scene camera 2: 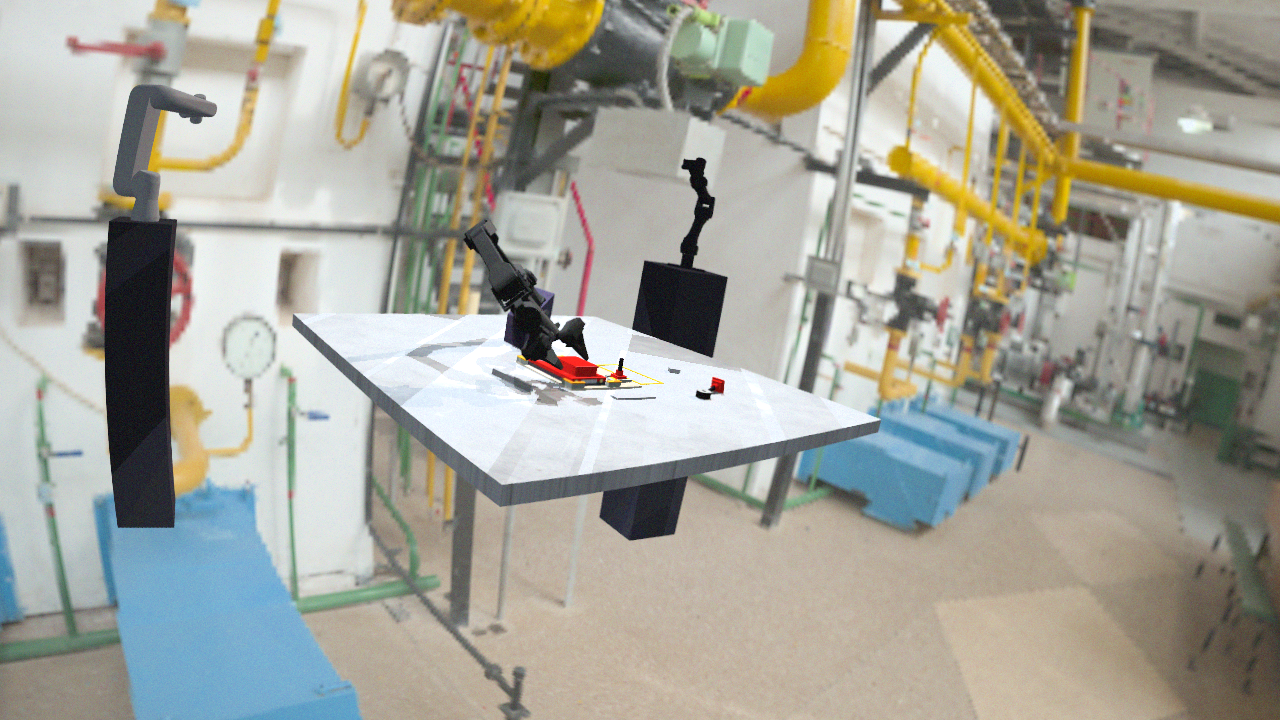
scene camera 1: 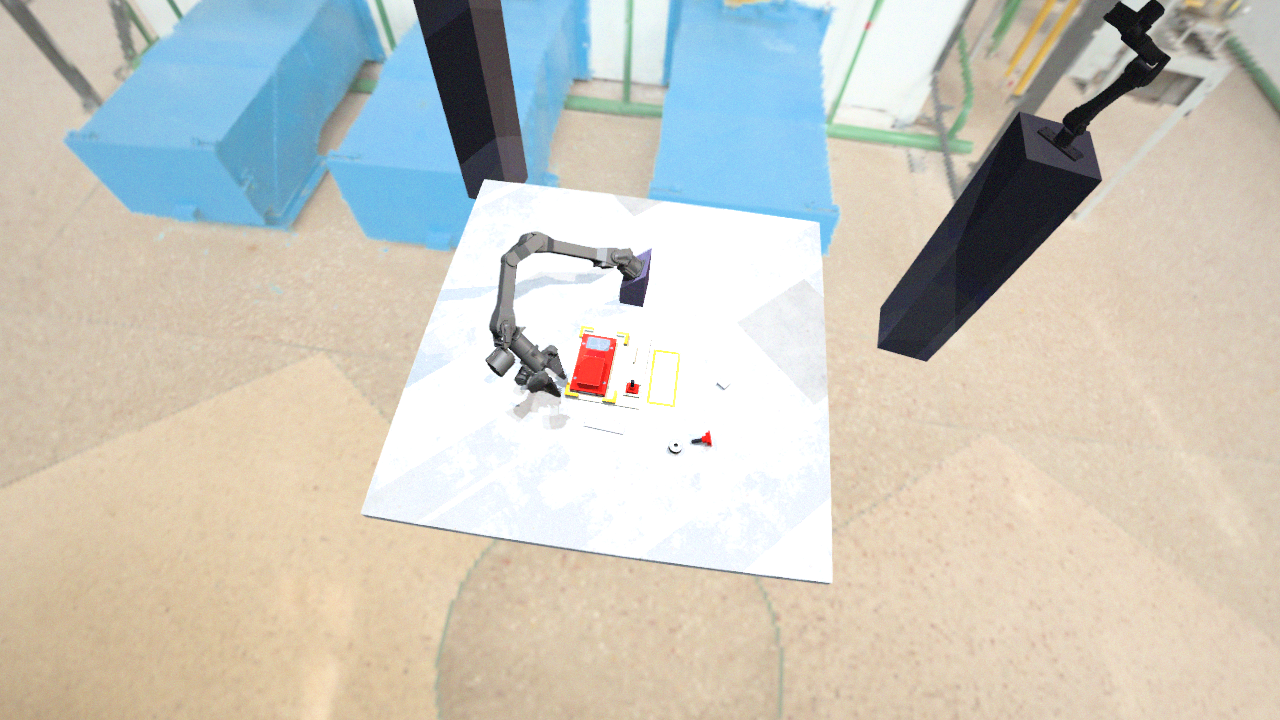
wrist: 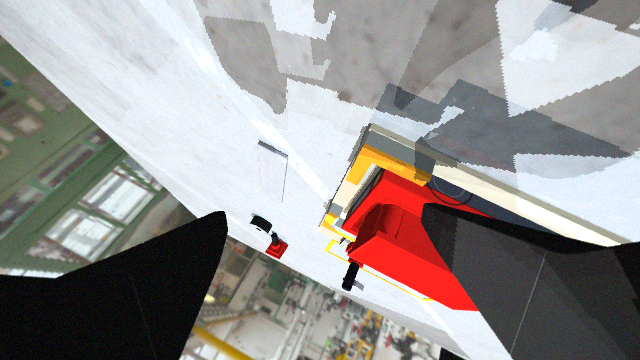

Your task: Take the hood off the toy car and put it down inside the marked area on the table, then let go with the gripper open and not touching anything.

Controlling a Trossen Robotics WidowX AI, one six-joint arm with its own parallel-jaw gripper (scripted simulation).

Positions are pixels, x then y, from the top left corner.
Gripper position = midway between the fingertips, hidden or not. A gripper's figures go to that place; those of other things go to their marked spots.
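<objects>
A red hood point(scene camera 1: 590, 373) is 1.68 m from the lens, while my gripper point(scene camera 1: 562, 387) is 1.65 m from the lens.
</objects>
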